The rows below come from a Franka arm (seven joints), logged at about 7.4 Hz.
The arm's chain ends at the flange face. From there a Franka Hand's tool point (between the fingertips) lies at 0.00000 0.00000 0.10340 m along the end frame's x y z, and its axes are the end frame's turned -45 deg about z.
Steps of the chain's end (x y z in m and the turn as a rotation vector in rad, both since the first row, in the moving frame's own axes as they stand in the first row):
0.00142 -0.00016 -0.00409 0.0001 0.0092 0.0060
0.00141 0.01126 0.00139 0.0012 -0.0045 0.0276
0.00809 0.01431 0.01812 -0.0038 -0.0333 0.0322
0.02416 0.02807 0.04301 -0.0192 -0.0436 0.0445
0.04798 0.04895 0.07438 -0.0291 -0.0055 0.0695
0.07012 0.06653 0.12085 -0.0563 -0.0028 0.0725
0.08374 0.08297 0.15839 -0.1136 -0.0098 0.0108
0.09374 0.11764 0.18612 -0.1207 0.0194 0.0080
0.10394 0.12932 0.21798 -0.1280 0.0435 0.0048
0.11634 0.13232 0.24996 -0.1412 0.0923 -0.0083
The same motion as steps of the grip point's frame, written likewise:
0.00180 0.00156 -0.00409 -0.0064 0.0066 0.0060
-0.00720 0.00854 0.00139 0.0040 -0.0023 0.0276
-0.00708 0.01364 0.01806 0.0209 -0.0262 0.0322
-0.00731 0.03505 0.04289 0.0173 -0.0444 0.0445
-0.00327 0.07018 0.07433 -0.0167 -0.0245 0.0695
-0.00192 0.10038 0.12069 -0.0378 -0.0418 0.0725
-0.00850 0.12541 0.15772 -0.0734 -0.0873 0.0108
-0.02433 0.15966 0.18535 -0.0991 -0.0716 0.0080
-0.02414 0.17743 0.21704 -0.1213 -0.0598 0.0048
-0.01479 0.19284 0.24849 -0.1651 -0.0346 -0.0083

